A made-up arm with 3 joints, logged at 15 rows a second.
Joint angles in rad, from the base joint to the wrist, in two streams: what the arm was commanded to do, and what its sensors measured. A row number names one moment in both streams.
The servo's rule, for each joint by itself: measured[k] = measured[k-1] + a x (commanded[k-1-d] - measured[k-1]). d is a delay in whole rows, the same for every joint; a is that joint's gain. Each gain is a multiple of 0.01, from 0.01 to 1. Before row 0 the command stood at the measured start. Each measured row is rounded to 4 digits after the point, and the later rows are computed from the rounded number. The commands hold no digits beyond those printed.
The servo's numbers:
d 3
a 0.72 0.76 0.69
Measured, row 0:
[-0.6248, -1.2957, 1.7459]
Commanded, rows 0 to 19:
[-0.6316, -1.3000, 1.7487]
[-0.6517, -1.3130, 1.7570]
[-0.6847, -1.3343, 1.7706]
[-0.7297, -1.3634, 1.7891]
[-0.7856, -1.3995, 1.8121]
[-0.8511, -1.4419, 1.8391]
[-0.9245, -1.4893, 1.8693]
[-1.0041, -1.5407, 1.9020]
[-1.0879, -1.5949, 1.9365]
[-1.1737, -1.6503, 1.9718]
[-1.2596, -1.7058, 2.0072]
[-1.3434, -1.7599, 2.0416]
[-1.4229, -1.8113, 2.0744]
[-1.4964, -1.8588, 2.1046]
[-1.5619, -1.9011, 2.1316]
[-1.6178, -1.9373, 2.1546]
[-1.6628, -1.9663, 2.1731]
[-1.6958, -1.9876, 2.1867]
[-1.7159, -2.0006, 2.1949]
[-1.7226, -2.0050, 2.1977]
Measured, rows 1 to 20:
[-0.6248, -1.2957, 1.7459]
[-0.6248, -1.2957, 1.7459]
[-0.6248, -1.2957, 1.7459]
[-0.6297, -1.2990, 1.7478]
[-0.6455, -1.3096, 1.7541]
[-0.6737, -1.3284, 1.7655]
[-0.7140, -1.3550, 1.7818]
[-0.7656, -1.3888, 1.8027]
[-0.8272, -1.4292, 1.8278]
[-0.8973, -1.4749, 1.8564]
[-0.9742, -1.5249, 1.8879]
[-1.0561, -1.5781, 1.9214]
[-1.1408, -1.6330, 1.9562]
[-1.2263, -1.6883, 1.9914]
[-1.3106, -1.7427, 2.0260]
[-1.3915, -1.7948, 2.0594]
[-1.4670, -1.8434, 2.0906]
[-1.5353, -1.8873, 2.1189]
[-1.5947, -1.9253, 2.1435]
[-1.6437, -1.9565, 2.1639]

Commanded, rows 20 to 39:
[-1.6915, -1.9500, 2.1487]
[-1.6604, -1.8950, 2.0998]
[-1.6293, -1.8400, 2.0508]
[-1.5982, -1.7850, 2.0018]
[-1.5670, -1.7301, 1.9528]
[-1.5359, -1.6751, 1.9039]
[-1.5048, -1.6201, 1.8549]
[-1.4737, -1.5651, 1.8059]
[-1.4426, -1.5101, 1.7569]
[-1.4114, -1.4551, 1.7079]
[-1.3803, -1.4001, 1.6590]
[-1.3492, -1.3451, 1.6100]
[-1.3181, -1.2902, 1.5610]
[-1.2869, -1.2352, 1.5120]
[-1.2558, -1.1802, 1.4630]
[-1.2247, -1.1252, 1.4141]
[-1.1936, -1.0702, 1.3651]
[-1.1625, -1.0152, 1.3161]
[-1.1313, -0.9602, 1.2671]
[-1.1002, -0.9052, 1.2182]
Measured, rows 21 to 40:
[-1.6812, -1.9801, 2.1796]
[-1.7062, -1.9957, 2.1902]
[-1.7180, -2.0028, 2.1954]
[-1.6989, -1.9627, 2.1632]
[-1.6712, -1.9112, 2.1195]
[-1.6410, -1.8571, 2.0721]
[-1.6102, -1.8023, 2.0236]
[-1.5791, -1.7474, 1.9747]
[-1.5480, -1.6925, 1.9258]
[-1.5169, -1.6375, 1.8769]
[-1.4858, -1.5825, 1.8279]
[-1.4547, -1.5275, 1.7789]
[-1.4235, -1.4725, 1.7299]
[-1.3924, -1.4175, 1.6810]
[-1.3613, -1.3625, 1.6320]
[-1.3302, -1.3076, 1.5830]
[-1.2990, -1.2526, 1.5340]
[-1.2679, -1.1976, 1.4850]
[-1.2368, -1.1426, 1.4361]
[-1.2057, -1.0876, 1.3871]

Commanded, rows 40 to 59:
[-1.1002, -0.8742, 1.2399]
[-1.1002, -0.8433, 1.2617]
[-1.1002, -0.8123, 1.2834]
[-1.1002, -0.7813, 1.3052]
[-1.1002, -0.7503, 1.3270]
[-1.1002, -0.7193, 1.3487]
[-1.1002, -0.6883, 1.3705]
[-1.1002, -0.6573, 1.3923]
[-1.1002, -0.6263, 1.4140]
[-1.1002, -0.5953, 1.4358]
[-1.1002, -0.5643, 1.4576]
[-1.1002, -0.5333, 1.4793]
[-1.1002, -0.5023, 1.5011]
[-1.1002, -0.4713, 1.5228]
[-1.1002, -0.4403, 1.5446]
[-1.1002, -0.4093, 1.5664]
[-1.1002, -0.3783, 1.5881]
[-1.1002, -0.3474, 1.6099]
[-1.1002, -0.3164, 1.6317]
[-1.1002, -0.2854, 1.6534]
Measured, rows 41 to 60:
[-1.1746, -1.0326, 1.3381]
[-1.1434, -0.9776, 1.2891]
[-1.1123, -0.9226, 1.2402]
[-1.1036, -0.8858, 1.2400]
[-1.1012, -0.8535, 1.2550]
[-1.1005, -0.8222, 1.2746]
[-1.1003, -0.7911, 1.2957]
[-1.1002, -0.7601, 1.3173]
[-1.1002, -0.7291, 1.3390]
[-1.1002, -0.6981, 1.3607]
[-1.1002, -0.6671, 1.3825]
[-1.1002, -0.6361, 1.4042]
[-1.1002, -0.6051, 1.4260]
[-1.1002, -0.5741, 1.4478]
[-1.1002, -0.5431, 1.4695]
[-1.1002, -0.5121, 1.4913]
[-1.1002, -0.4811, 1.5130]
[-1.1002, -0.4501, 1.5348]
[-1.1002, -0.4191, 1.5566]
[-1.1002, -0.3881, 1.5783]

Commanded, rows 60 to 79:
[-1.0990, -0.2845, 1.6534]
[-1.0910, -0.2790, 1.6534]
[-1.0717, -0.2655, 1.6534]
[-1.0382, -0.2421, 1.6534]
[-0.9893, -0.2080, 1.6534]
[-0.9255, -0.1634, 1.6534]
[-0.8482, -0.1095, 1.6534]
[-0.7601, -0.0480, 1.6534]
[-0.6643, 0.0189, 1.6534]
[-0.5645, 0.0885, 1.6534]
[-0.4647, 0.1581, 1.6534]
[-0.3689, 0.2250, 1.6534]
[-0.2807, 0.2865, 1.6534]
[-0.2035, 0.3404, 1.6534]
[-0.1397, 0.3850, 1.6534]
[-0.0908, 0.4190, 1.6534]
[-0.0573, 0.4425, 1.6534]
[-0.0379, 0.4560, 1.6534]
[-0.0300, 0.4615, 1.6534]
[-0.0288, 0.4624, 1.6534]
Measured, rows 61 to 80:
[-1.1002, -0.3572, 1.6001]
[-1.1002, -0.3262, 1.6219]
[-1.1002, -0.2952, 1.6436]
[-1.0993, -0.2871, 1.6504]
[-1.0933, -0.2809, 1.6525]
[-1.0777, -0.2692, 1.6531]
[-1.0493, -0.2486, 1.6533]
[-1.0061, -0.2177, 1.6534]
[-0.9481, -0.1764, 1.6534]
[-0.8762, -0.1256, 1.6534]
[-0.7926, -0.0666, 1.6534]
[-0.7002, -0.0016, 1.6534]
[-0.6025, 0.0669, 1.6534]
[-0.5033, 0.1362, 1.6534]
[-0.4065, 0.2037, 1.6534]
[-0.3159, 0.2666, 1.6534]
[-0.2350, 0.3227, 1.6534]
[-0.1664, 0.3700, 1.6534]
[-0.1120, 0.4072, 1.6534]
[-0.0726, 0.4340, 1.6534]

